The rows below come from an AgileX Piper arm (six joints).
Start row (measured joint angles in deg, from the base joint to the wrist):
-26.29, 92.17, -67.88, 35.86, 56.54, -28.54
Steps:
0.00, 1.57, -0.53, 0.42, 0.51, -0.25
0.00, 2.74, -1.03, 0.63, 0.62, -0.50
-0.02, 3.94, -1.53, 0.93, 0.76, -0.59
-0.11, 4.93, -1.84, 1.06, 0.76, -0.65
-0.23, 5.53, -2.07, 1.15, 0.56, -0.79
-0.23, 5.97, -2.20, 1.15, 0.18, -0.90
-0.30, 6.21, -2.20, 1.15, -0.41, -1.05
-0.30, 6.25, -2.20, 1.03, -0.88, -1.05
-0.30, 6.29, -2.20, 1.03, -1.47, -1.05
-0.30, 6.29, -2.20, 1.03, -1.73, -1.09
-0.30, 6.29, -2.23, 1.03, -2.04, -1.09
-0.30, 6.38, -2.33, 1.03, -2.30, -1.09
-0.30, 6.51, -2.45, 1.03, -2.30, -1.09
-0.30, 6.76, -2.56, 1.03, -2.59, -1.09
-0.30, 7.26, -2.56, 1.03, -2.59, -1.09
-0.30, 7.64, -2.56, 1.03, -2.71, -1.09
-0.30, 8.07, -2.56, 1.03, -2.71, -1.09
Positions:
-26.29, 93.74, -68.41, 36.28, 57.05, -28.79
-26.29, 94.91, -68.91, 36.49, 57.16, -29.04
-26.31, 96.11, -69.41, 36.79, 57.30, -29.13
-26.40, 97.10, -69.72, 36.92, 57.30, -29.19
-26.52, 97.70, -69.95, 37.01, 57.10, -29.33
-26.52, 98.14, -70.08, 37.01, 56.72, -29.44
-26.59, 98.38, -70.08, 37.01, 56.13, -29.59
-26.59, 98.42, -70.08, 36.89, 55.66, -29.59
-26.59, 98.46, -70.08, 36.89, 55.07, -29.59
-26.59, 98.46, -70.08, 36.89, 54.81, -29.63
-26.59, 98.46, -70.11, 36.89, 54.50, -29.63
-26.59, 98.55, -70.21, 36.89, 54.24, -29.63
-26.59, 98.68, -70.33, 36.89, 54.24, -29.63
-26.59, 98.93, -70.44, 36.89, 53.95, -29.63
-26.59, 99.43, -70.44, 36.89, 53.95, -29.63
-26.59, 99.81, -70.44, 36.89, 53.83, -29.63
-26.59, 100.24, -70.44, 36.89, 53.83, -29.63

